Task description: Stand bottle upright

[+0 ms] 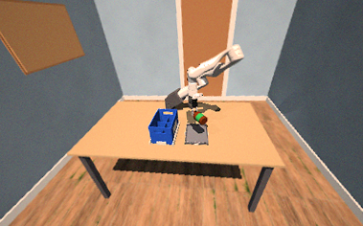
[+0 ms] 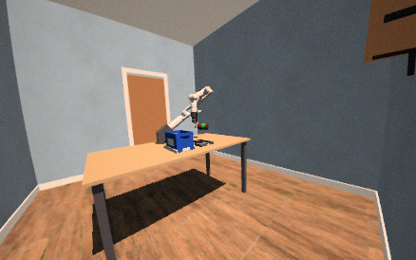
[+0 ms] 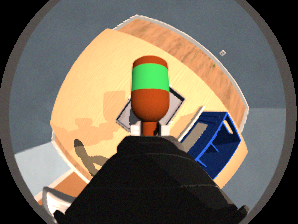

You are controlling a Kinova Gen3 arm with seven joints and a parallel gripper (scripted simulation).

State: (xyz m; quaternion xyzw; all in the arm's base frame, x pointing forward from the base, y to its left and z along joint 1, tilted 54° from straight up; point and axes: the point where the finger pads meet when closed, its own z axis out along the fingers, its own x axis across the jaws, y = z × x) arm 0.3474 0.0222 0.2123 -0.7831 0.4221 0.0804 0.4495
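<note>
The bottle is 4 cm ahead of my hand, 3 cm to the left of it and 1 cm below it. From my hand the other things lie so: blue crate (5 cm ahead, 26 cm to the right, 12 cm below); then tray (3 cm ahead, 2 cm to the left, 19 cm below).
</note>
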